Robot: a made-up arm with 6 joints. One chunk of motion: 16 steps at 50 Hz.
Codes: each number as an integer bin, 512 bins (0 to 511) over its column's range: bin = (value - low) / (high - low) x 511, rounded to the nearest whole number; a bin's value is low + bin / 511 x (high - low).
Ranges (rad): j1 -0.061..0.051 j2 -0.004..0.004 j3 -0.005..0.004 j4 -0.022..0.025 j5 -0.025..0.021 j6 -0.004..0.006
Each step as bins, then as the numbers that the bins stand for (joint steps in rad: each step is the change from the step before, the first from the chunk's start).
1 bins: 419 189 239 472 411 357
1 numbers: 0.03084 -0.00104 -0.00079 0.02141 0.01200 0.00299
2 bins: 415 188 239 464 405 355
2 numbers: 0.02996 -0.00106 -0.00079 0.02068 0.01146 0.00295
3 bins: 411 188 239 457 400 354
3 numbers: 0.02908 -0.00106 -0.00079 0.02003 0.01101 0.00293
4 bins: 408 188 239 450 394 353
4 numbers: 0.02842 -0.00106 -0.00079 0.01939 0.01047 0.00291
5 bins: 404 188 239 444 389 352
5 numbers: 0.02755 -0.00106 -0.00079 0.01884 0.01002 0.00289
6 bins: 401 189 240 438 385 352
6 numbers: 0.02689 -0.00104 -0.00077 0.01829 0.00966 0.00289
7 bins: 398 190 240 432 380 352
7 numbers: 0.02623 -0.00103 -0.00077 0.01773 0.00921 0.00289
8 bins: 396 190 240 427 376 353
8 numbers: 0.02579 -0.00103 -0.00077 0.01727 0.00885 0.00291
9 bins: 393 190 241 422 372 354
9 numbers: 0.02514 -0.00103 -0.00076 0.01681 0.00849 0.00293
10 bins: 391 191 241 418 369 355
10 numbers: 0.02470 -0.00101 -0.00076 0.01645 0.00822 0.00295
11 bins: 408 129 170 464 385 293
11 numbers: 0.02842 -0.00198 -0.00201 0.02068 0.00966 0.00173
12 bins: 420 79 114 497 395 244
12 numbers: 0.03105 -0.00276 -0.00299 0.02371 0.01056 0.00077
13 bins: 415 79 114 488 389 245
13 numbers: 0.02996 -0.00276 -0.00299 0.02288 0.01002 0.00079
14 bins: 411 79 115 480 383 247
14 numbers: 0.02908 -0.00276 -0.00297 0.02215 0.00948 0.00083
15 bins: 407 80 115 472 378 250
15 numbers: 0.02821 -0.00275 -0.00297 0.02141 0.00903 0.00089
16 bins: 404 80 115 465 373 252
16 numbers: 0.02755 -0.00275 -0.00297 0.02077 0.00858 0.00093
